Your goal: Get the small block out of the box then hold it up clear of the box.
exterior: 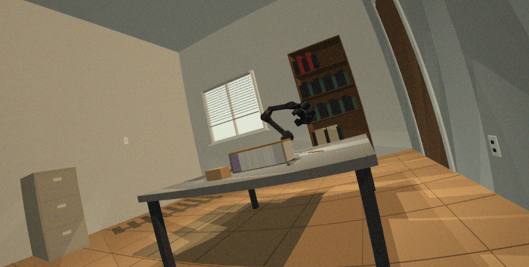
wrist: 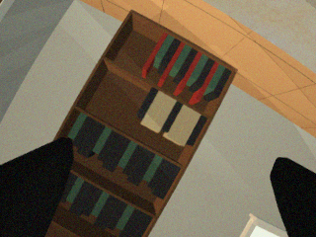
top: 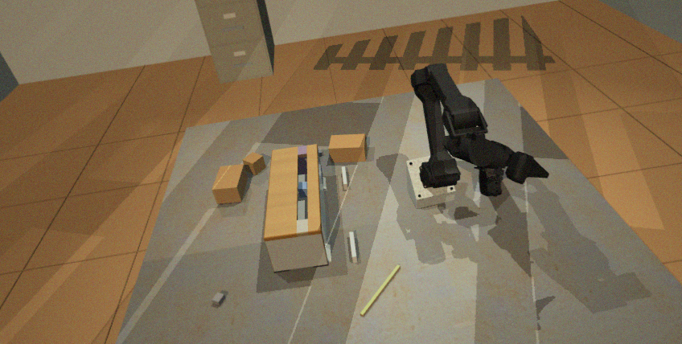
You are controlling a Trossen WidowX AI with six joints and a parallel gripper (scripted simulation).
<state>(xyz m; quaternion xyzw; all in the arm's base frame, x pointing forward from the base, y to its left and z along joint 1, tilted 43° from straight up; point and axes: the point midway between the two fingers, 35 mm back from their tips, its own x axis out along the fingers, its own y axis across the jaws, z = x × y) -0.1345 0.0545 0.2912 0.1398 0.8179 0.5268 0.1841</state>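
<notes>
Right now my gripper tip is 540 mm short of the blue block, 280 mm to the left of it and 150 mm above it. From my gripper tip the other things lie so: long box: 530 mm ahead, 260 mm to the right, 170 mm below; then wooden stick: 400 mm ahead, 50 mm to the left, 230 mm below.
</notes>
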